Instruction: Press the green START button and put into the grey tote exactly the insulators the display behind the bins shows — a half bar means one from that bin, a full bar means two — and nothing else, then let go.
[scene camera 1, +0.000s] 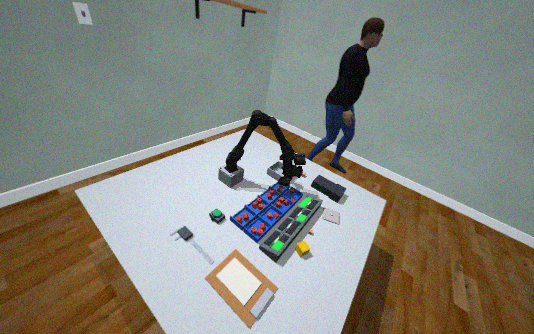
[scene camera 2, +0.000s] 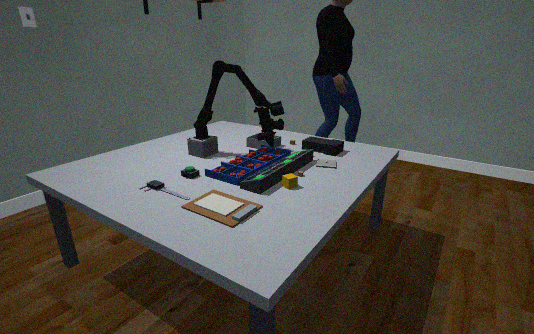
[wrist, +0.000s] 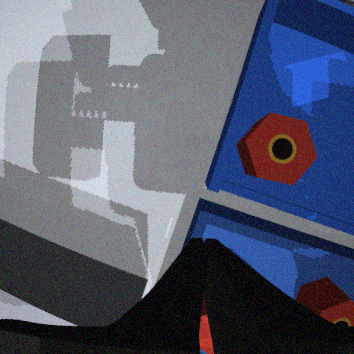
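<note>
My gripper (scene camera 1: 283, 181) (scene camera 2: 271, 143) (wrist: 201, 248) is shut and empty. It sits low over the far end of the blue bins (scene camera 1: 234, 219) (scene camera 2: 211, 172) (wrist: 253, 88), at their edge toward the grey tote (scene camera 1: 273, 171) (scene camera 2: 253, 142). Several red hexagonal insulators lie in the bins; one (wrist: 277, 149) lies just ahead of my fingertips in the wrist view and another (wrist: 326, 302) is beside my right finger. The display (scene camera 1: 290, 228) (scene camera 2: 275, 170) behind the bins shows three green bars. The green START button (scene camera 1: 216, 213) (scene camera 2: 189, 169) stands left of the bins.
A black box (scene camera 1: 328, 187) lies right of the tote. A yellow cube (scene camera 1: 302, 248), a grey square plate (scene camera 1: 330, 215), a clipboard (scene camera 1: 240, 285) and a small tool (scene camera 1: 185, 232) lie on the table. A person (scene camera 1: 348, 93) walks by the far corner.
</note>
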